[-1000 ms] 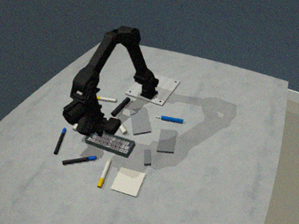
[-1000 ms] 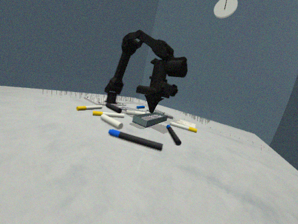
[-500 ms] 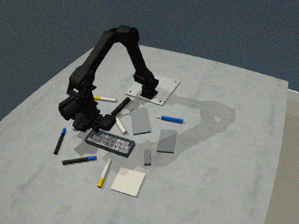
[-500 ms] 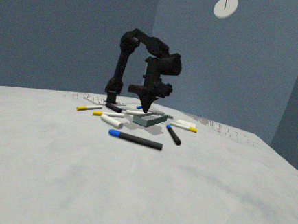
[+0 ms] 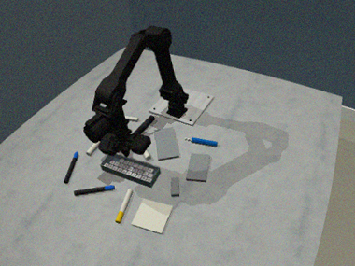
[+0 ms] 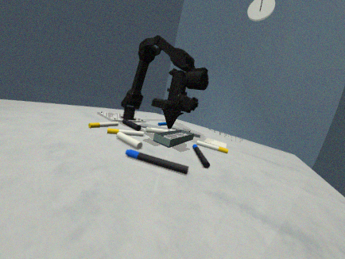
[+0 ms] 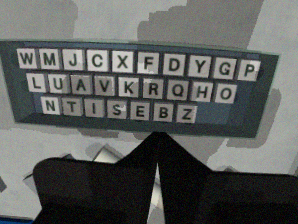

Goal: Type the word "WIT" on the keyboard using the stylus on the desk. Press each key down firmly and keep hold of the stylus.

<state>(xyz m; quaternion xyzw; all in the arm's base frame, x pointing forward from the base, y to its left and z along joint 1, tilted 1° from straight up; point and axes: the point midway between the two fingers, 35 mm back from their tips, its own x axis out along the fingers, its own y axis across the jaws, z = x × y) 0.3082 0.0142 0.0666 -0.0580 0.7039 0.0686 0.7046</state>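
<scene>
My gripper tip is 21 cm past the blue stylus, 14 cm to the right of it and 3 cm above it. From my gripper tip the other things lie so: white pad (12 cm ahead, 20 cm to the left, 4 cm below); thin grey tip (20 cm behind, 11 cm to the left, 3 cm below); small grey block (19 cm to the left, 3 cm below).
</scene>
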